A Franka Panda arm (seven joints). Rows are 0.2 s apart.
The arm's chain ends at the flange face. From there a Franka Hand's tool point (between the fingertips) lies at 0.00 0.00 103.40 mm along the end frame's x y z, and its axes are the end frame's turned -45 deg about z.
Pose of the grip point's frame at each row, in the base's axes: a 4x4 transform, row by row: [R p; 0 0 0 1], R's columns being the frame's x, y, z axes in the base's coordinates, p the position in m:
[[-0.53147 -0.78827 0.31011 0.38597], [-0.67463 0.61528 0.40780 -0.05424], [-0.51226 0.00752 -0.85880 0.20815], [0 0 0 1]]
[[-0.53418 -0.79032 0.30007 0.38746], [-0.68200 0.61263 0.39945 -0.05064], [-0.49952 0.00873 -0.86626 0.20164], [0 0 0 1]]
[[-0.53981 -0.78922 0.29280 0.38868], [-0.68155 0.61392 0.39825 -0.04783], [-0.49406 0.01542 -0.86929 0.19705], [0 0 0 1]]
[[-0.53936 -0.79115 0.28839 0.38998], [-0.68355 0.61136 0.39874 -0.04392], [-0.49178 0.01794 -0.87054 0.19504], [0 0 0 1]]
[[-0.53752 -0.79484 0.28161 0.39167], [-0.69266 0.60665 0.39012 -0.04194], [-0.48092 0.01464 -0.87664 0.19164], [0 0 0 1]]
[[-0.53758 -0.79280 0.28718 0.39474], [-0.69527 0.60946 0.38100 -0.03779], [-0.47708 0.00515 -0.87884 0.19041], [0 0 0 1]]
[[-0.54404 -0.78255 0.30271 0.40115], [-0.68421 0.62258 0.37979 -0.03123], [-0.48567 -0.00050 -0.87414 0.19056], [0 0 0 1]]
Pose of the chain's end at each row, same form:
[[-0.93320 -0.18159 0.31011 0.35390], [-0.04197 0.91210 0.40780 -0.09641], [-0.35691 0.36754 -0.85880 0.29695], [0 0 0 1]]
[[-0.93656 -0.18112 0.30007 0.35643], [-0.04905 0.91544 0.39945 -0.09194], [-0.34704 0.35939 -0.86626 0.29121], [0 0 0 1]]
[[-0.93977 -0.17636 0.29280 0.35840], [-0.04782 0.91604 0.39825 -0.08901], [-0.33845 0.36026 -0.86929 0.28693], [0 0 0 1]]
[[-0.94081 -0.17804 0.28839 0.36016], [-0.05105 0.91564 0.39874 -0.08515], [-0.33506 0.36043 -0.87054 0.28505], [0 0 0 1]]
[[-0.94212 -0.18195 0.28161 0.36255], [-0.06082 0.91875 0.39012 -0.08228], [-0.32971 0.35041 -0.87664 0.28228], [0 0 0 1]]
[[-0.94072 -0.18047 0.28718 0.36505], [-0.06068 0.92258 0.38100 -0.07719], [-0.33370 0.34099 -0.87884 0.28128], [0 0 0 1]]
[[-0.93804 -0.16865 0.30271 0.36985], [-0.04358 0.92404 0.37979 -0.07050], [-0.34377 0.34307 -0.87414 0.28095], [0 0 0 1]]

